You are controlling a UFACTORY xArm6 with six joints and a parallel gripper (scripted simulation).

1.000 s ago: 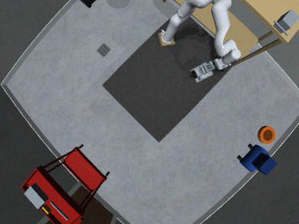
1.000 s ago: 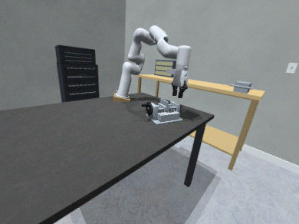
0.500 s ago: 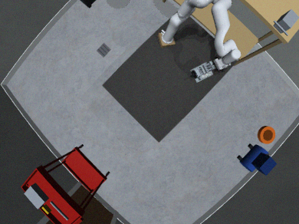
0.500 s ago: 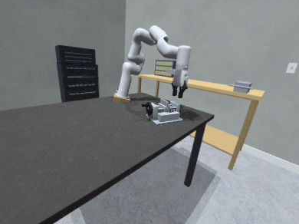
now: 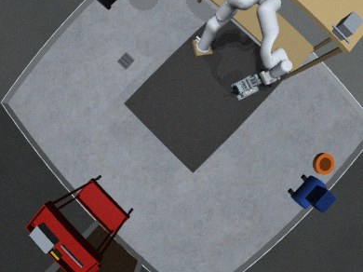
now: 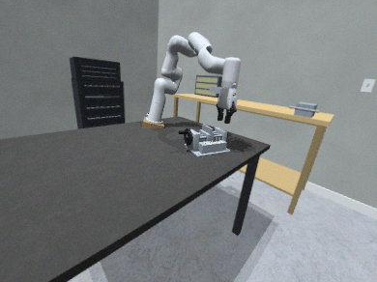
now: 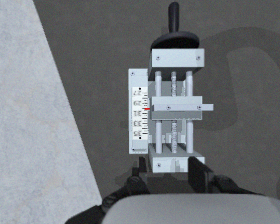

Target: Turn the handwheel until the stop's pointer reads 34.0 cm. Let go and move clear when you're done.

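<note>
Right now my hand is 10 cm past the upright knob, 19 cm to the left of it and 7 cm above it. Also, from my hand: handwheel (10 cm behind, 17 cm to the right, 7 cm below); then sliding stop (5 cm behind, 6 cm to the right, 8 cm below).
</note>
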